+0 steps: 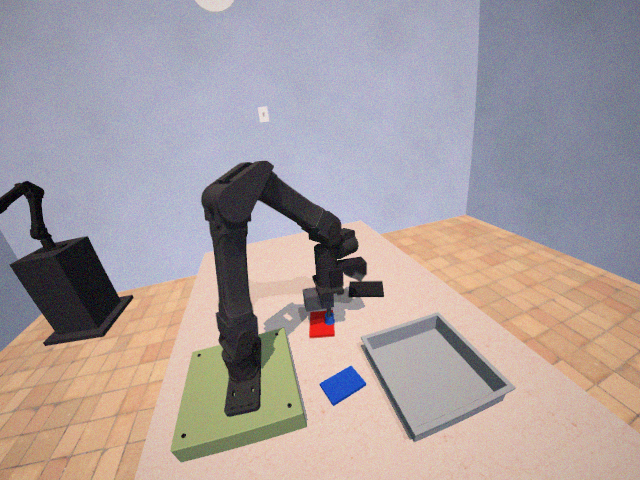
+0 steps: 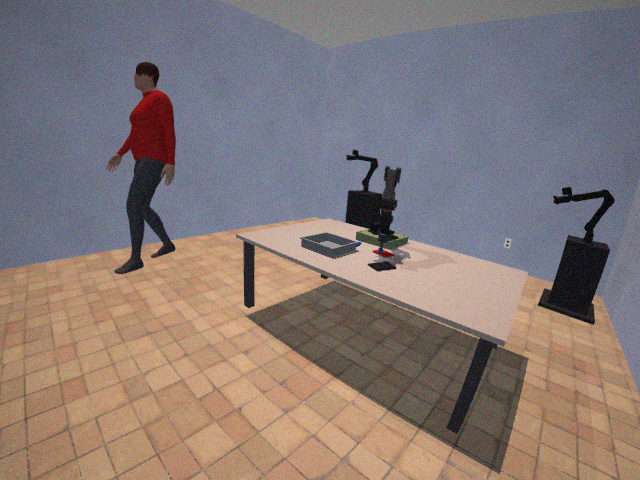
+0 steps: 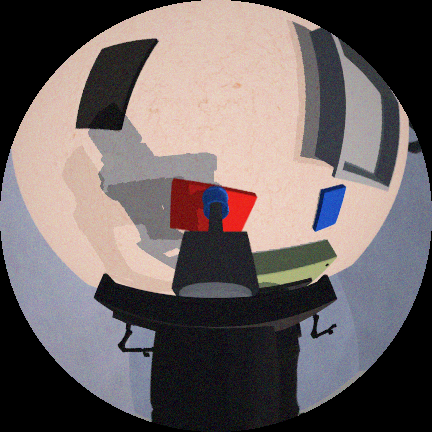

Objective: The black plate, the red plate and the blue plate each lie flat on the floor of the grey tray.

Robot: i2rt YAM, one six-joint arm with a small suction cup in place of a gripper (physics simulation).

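Seen in the pictures: hand, tool point: point(image 1: 329, 324) point(image 2: 380, 254) point(image 3: 215, 193); arm's base, link origin: point(image 1: 245, 372) point(image 3: 273, 289).
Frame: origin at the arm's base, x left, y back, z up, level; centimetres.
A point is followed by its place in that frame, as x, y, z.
The red plate point(image 1: 318, 329) {12.7, -18.9, -3.8} point(image 2: 385, 252) {16.0, -19.5, -3.8} point(image 3: 187, 205) {17.9, -21.6, -3.8} lies flat on the table in front of the arm. My suction cup point(image 1: 329, 318) point(image 2: 381, 250) point(image 3: 214, 197) sits down on the plate's top, near its right edge, and holds it by suction. The black plate point(image 1: 366, 289) {26.0, -38.2, -3.9} point(image 2: 381, 266) {27.6, -40.1, -3.9} point(image 3: 112, 80) {25.8, -38.0, -3.9} lies flat on the table just behind and to the right. The blue plate point(image 1: 342, 385) {-6.1, -20.8, -3.8} point(image 3: 329, 207) {-4.7, -21.5, -3.8} lies flat between the arm's base and the grey tray point(image 1: 398, 329) {2.3, -38.1, -0.2} point(image 2: 318, 247) {-6.4, -50.5, -2.0} point(image 3: 328, 96) {2.6, -37.4, -3.1}. The tray holds nothing.
The arm stands on a green base plate point(image 1: 204, 419) {-9.5, 7.8, 0.0} point(image 2: 370, 236) {-1.7, -10.9, -0.1} point(image 3: 289, 261) {0.5, -10.7, -1.5} at the table's left. A person in red point(image 2: 149, 157) walks on the floor far from the table. A black stand point(image 1: 94, 295) is on the floor at the left.
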